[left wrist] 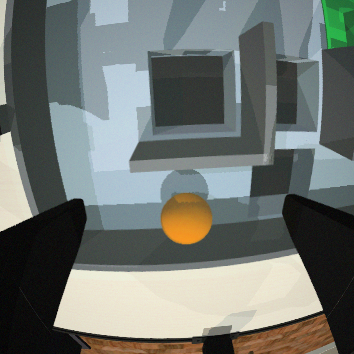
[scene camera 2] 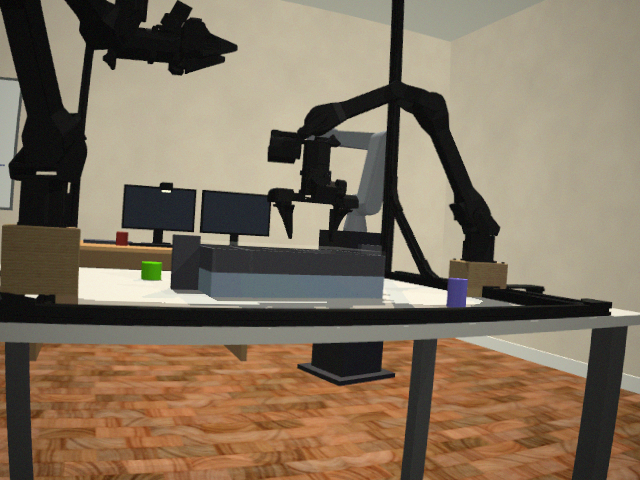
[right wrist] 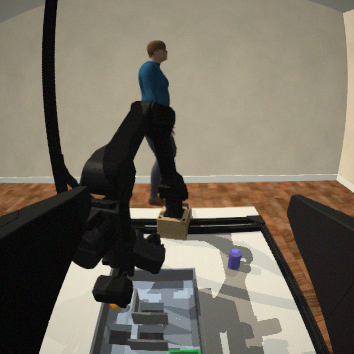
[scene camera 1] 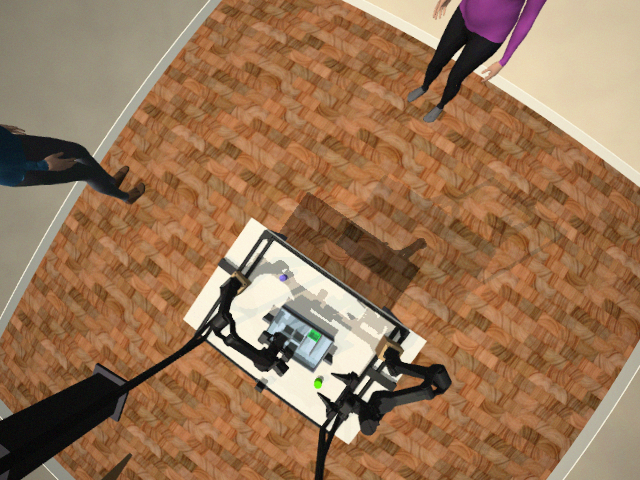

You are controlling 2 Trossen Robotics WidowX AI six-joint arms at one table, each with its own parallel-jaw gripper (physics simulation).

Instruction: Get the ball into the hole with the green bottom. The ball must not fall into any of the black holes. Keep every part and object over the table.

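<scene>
The orange ball (left wrist: pixel 186 219) (right wrist: pixel 114 306) rests inside the blue-grey maze box (scene camera 2: pixel 292 285) (left wrist: pixel 30 100) (right wrist: pixel 197 300), between its outer wall and an L-shaped inner wall. Black holes (left wrist: pixel 189 92) (left wrist: pixel 286 92) (left wrist: pixel 272 172) lie beyond that inner wall and to the right of the ball. The green-bottomed hole (scene camera 1: pixel 313 335) (left wrist: pixel 340 22) (right wrist: pixel 184 351) is at the upper right in the left wrist view. My left gripper (scene camera 2: pixel 311 237) (left wrist: pixel 186 207) is open above the box, fingers pointing down. My right gripper (scene camera 1: pixel 326 384) (scene camera 2: pixel 230 53) is open and empty, high beside the box. The ball is hidden in both scene views.
A green cylinder (scene camera 1: pixel 317 383) (scene camera 2: pixel 151 270) stands between the box and my right gripper in scene camera 1. A purple cylinder (scene camera 1: pixel 283 277) (scene camera 2: pixel 457 292) (right wrist: pixel 234 260) stands near my left arm's base. Dark blocks (scene camera 1: pixel 268 316) (scene camera 1: pixel 329 357) project from the box's ends. A black frame (scene camera 2: pixel 320 314) edges the table.
</scene>
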